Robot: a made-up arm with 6 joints. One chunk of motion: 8 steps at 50 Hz.
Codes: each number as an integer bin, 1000 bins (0 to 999) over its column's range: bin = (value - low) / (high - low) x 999, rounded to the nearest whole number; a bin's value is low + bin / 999 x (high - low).
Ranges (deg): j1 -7..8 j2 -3..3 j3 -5..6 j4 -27..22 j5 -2..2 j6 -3..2
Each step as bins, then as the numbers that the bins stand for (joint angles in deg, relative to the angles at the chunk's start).
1 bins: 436 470 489 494 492 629
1 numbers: -0.45 -0.18 0.38 -2.77 -0.03 0.15
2 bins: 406 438 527 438 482 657
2 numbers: -0.90 -0.37 0.80 -5.52 -0.07 0.29
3 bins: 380 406 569 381 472 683
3 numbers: -1.29 -0.56 1.27 -8.31 -0.11 0.42
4 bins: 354 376 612 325 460 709
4 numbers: -1.68 -0.74 1.74 -11.06 -0.16 0.55
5 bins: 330 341 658 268 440 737
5 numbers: -2.05 -0.95 2.25 -13.85 -0.24 0.69
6 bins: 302 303 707 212 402 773
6 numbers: -2.47 -1.18 2.78 -16.60 -0.39 0.87
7 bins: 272 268 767 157 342 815
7 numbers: -2.92 -1.39 3.45 -19.30 -0.63 1.08
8 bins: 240 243 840 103 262 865
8 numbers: -3.40 -1.54 4.25 -21.95 -0.95 1.33
